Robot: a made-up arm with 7 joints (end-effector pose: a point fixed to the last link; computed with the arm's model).
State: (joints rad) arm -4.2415 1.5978 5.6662 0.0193 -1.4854 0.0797 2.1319
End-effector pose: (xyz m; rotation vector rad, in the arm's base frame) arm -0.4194 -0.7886 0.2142 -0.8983 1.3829 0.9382
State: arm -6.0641 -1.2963 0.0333 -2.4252 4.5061 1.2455 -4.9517
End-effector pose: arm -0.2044 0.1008 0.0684 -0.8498 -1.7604 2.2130
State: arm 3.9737 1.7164 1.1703 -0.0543 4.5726 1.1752 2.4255
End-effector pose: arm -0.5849 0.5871 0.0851 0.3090 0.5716 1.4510
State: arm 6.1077 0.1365 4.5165 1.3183 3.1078 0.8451 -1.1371
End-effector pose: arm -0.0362 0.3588 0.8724 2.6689 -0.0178 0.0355
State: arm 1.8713 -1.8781 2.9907 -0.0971 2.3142 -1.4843 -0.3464
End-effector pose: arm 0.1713 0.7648 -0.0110 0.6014 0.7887 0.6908
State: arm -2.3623 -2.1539 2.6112 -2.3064 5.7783 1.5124 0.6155
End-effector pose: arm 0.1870 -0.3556 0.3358 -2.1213 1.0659 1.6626
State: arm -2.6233 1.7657 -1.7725 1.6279 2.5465 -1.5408 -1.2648
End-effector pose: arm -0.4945 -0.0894 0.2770 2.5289 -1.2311 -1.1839
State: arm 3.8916 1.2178 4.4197 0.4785 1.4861 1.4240 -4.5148
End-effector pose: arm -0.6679 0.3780 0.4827 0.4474 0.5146 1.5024
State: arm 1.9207 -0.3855 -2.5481 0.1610 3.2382 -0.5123 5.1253
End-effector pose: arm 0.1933 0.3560 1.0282 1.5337 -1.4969 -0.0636
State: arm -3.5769 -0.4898 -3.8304 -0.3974 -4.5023 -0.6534 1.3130
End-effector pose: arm 0.2741 0.0665 1.0644 -1.6264 2.5693 -0.5456
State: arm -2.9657 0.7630 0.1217 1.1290 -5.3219 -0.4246 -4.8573
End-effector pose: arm -0.7085 0.1743 0.4667 1.6948 0.7329 1.9071
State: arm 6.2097 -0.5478 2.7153 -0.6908 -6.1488 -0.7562 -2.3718
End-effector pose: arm -0.1601 0.1056 1.0269 2.2552 -0.6730 -0.8406
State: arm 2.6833 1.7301 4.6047 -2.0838 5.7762 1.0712 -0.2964
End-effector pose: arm -0.4534 0.2078 0.1796 -1.5079 1.7088 -1.6789
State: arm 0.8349 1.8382 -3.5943 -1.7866 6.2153 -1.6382 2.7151
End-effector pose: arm 0.2551 -0.0680 -0.1023 2.2773 -0.9804 1.2993
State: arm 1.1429 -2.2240 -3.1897 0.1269 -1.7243 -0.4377 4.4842
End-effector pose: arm -0.2479 0.6160 -0.3349 0.5497 -0.6640 1.3145
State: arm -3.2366 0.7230 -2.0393 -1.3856 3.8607 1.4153 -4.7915
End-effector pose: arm -0.4418 0.3225 0.5132 0.4376 -1.2955 0.6271
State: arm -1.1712 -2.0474 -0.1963 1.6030 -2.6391 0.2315 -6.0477
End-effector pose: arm -0.2949 -0.5330 0.4154 -0.4630 2.4380 0.4495
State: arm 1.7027 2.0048 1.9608 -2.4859 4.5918 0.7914 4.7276
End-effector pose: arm 0.1847 -0.0879 0.0744 0.3654 -1.2616 1.9103
